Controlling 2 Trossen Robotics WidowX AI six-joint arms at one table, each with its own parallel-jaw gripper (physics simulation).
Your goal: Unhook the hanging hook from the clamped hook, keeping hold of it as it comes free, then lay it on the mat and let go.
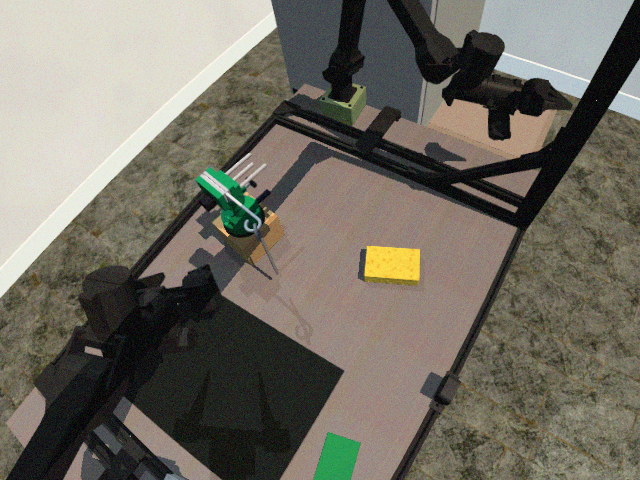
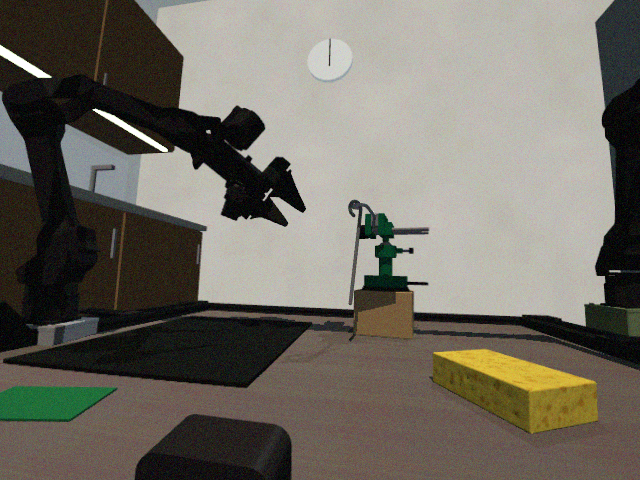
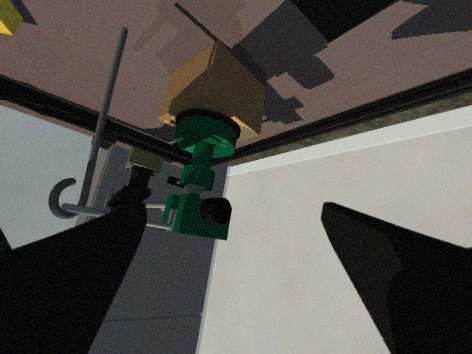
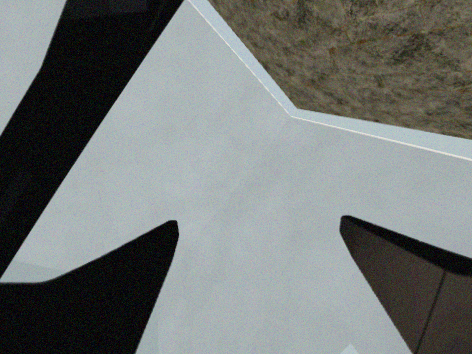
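Pixels of known places: left gripper, fingertip midpoint: (image 1: 185, 270) (image 2: 295, 218) (image 3: 235, 211); right gripper, fingertip midpoint: (image 1: 559, 106) (image 4: 258, 225); left arm's base, link origin: (image 2: 48, 320); right arm's base, link origin: (image 1: 342, 93) (image 2: 629, 306) (image 3: 142, 169).
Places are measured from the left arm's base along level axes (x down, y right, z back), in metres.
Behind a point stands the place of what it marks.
Observation:
The grey hanging hook (image 1: 267, 254) @(x -0.118, y 0.005, z -0.492 m) (image 2: 354, 258) @(x -0.116, y 0.007, z -0.493 m) (image 3: 104, 115) @(x -0.127, y 0.003, z -0.493 m) hangs from the curled end of the clamped hook (image 1: 242, 204) (image 3: 82, 209), its long straight shank pointing down. The clamped hook is held in a green vise (image 1: 245, 214) @(x -0.089, y -0.095, z -0.577 m) (image 2: 385, 266) @(x -0.108, y -0.097, z -0.576 m) (image 3: 200, 165) @(x -0.124, y -0.107, z -0.567 m) on a wooden block. The black mat (image 1: 279, 372) @(x 0.021, y 0.076, z -0.306 m) (image 2: 222, 361) @(x 0.021, y 0.127, z -0.311 m) lies flat beside the block. My left gripper (image 1: 204, 312) (image 2: 295, 217) @(x -0.198, y -0.087, z -0.389 m) (image 3: 235, 211) @(x -0.198, y -0.087, z -0.389 m) is open and empty, in the air above the mat and apart from both hooks. My right gripper (image 1: 535, 121) (image 4: 258, 225) @(x -0.241, y 0.472, z -0.900 m) is open and empty, far from the hooks.
A yellow sponge (image 1: 391, 264) @(x -0.006, y 0.227, z -0.593 m) (image 2: 509, 382) @(x -0.005, y 0.275, z -0.571 m) lies on the table on the far side of the block from the wall. A green sheet (image 1: 338, 457) @(x 0.025, y 0.241, z -0.197 m) (image 2: 54, 403) @(x 0.024, y 0.246, z -0.204 m) lies near the mat. The wooden block (image 1: 266, 242) @(x -0.009, y -0.059, z -0.562 m) (image 2: 385, 320) @(x -0.005, y -0.057, z -0.565 m) (image 3: 215, 85) @(x -0.038, y -0.092, z -0.513 m) and a dark frame (image 1: 465, 204) @(x 0.020, y 0.357, z -0.817 m) at the table edge stand as obstacles.

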